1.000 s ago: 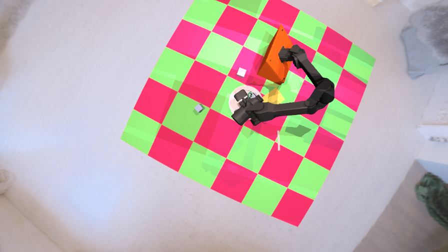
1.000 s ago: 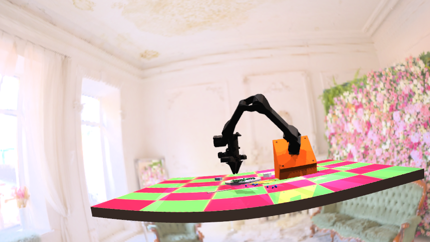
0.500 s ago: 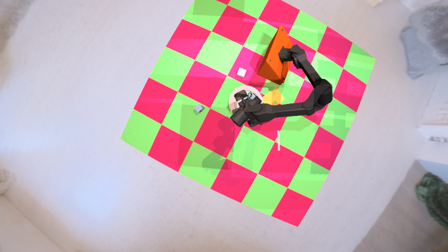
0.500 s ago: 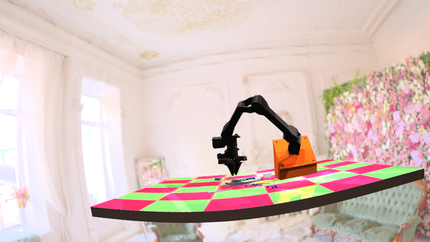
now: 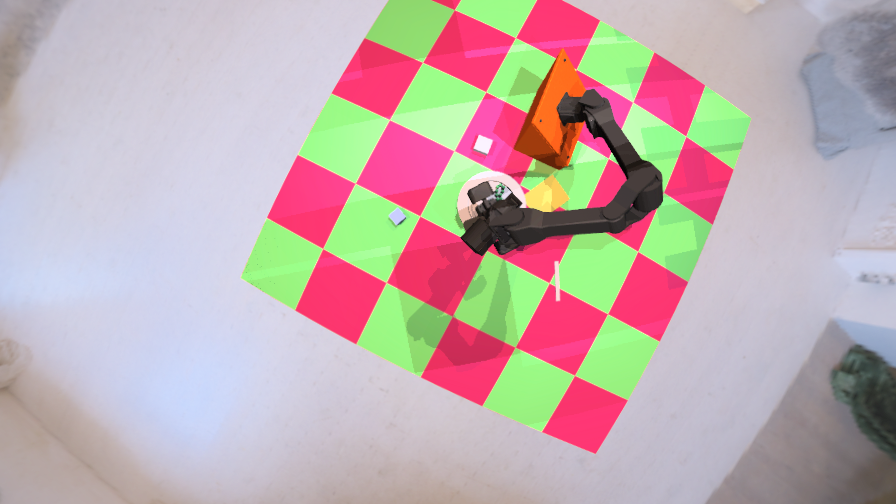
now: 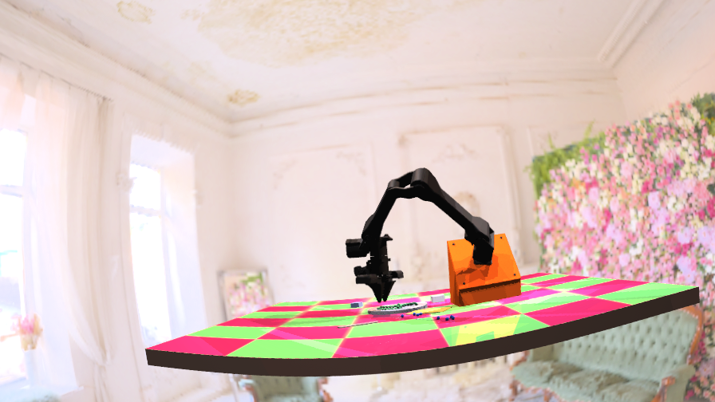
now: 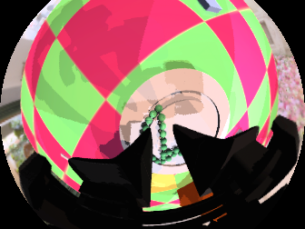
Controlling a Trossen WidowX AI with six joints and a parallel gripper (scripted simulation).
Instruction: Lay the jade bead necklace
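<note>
Right now my gripper tip is 50 mm past the round bead board, 20 mm to the left of it and 20 mm above it. The rest, counted from my gripper tip: pale blue cube: 130 mm ahead, 230 mm to the right, 20 mm below; then white cube: 180 mm behind, 130 mm to the right, 20 mm below; then yellow patch: 160 mm behind, 110 mm to the left, 30 mm below.
</note>
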